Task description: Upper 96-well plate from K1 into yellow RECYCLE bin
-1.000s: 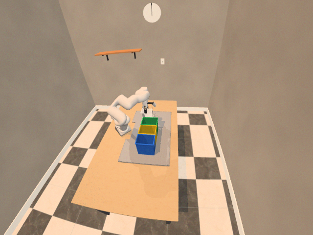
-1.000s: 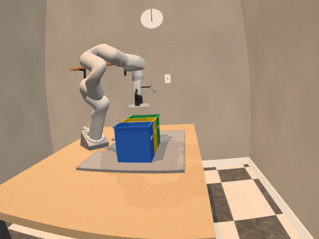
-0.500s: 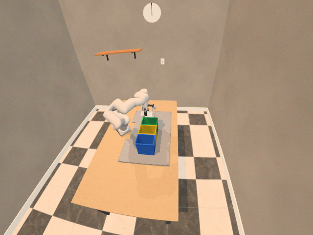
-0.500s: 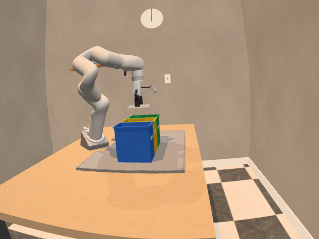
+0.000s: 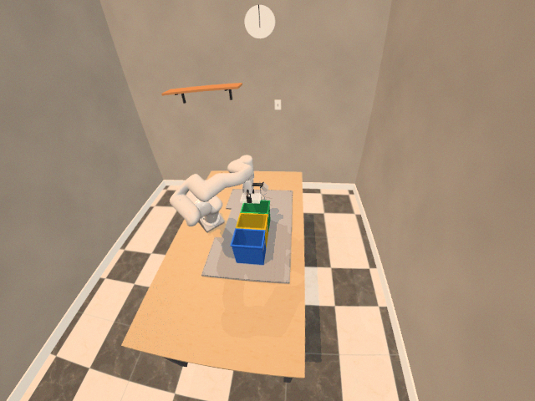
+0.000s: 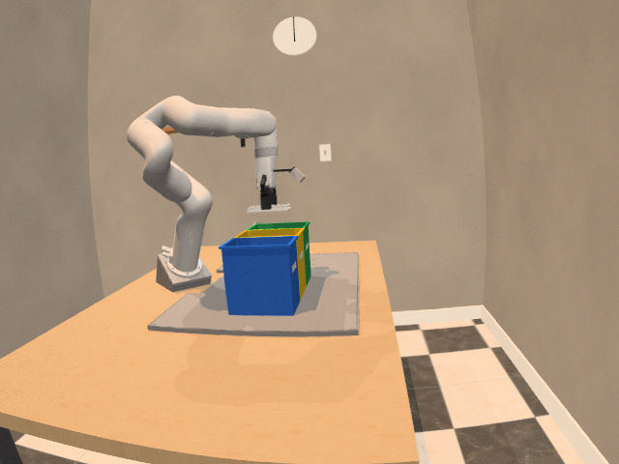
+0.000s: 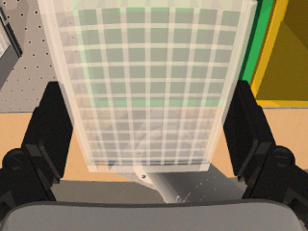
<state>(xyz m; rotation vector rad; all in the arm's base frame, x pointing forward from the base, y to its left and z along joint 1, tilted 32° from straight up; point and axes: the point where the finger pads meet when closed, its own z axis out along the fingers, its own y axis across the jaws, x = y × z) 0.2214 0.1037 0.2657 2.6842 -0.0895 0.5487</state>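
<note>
Now: the yellow bin 1 cm ahead of my hand, 15 cm to the right of it and 16 cm below it.
</note>
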